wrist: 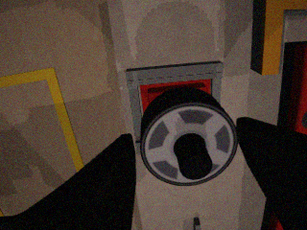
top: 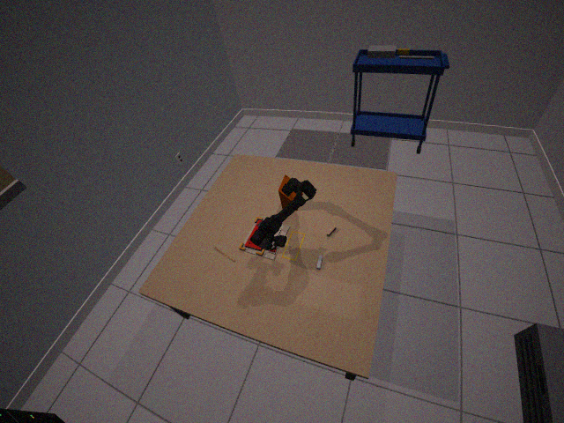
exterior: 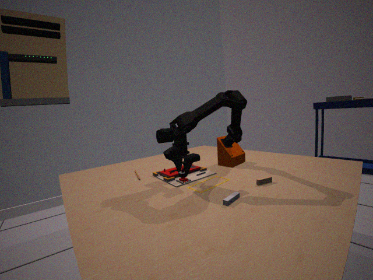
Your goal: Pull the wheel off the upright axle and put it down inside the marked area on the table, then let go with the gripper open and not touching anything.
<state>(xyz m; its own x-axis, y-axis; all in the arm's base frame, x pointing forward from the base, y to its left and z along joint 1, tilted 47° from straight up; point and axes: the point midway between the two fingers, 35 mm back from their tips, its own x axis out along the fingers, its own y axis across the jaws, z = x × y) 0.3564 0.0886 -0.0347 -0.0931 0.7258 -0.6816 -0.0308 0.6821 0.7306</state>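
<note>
Right now my gripper tip is right at the wheel. Also, from my gripper tip: grey block: 28 cm to the left, 3 cm below; then brown block: 21 cm behind, 29 cm to the left, 3 cm below; then thin stick: 11 cm ahead, 27 cm to the right, 4 cm below.
</note>
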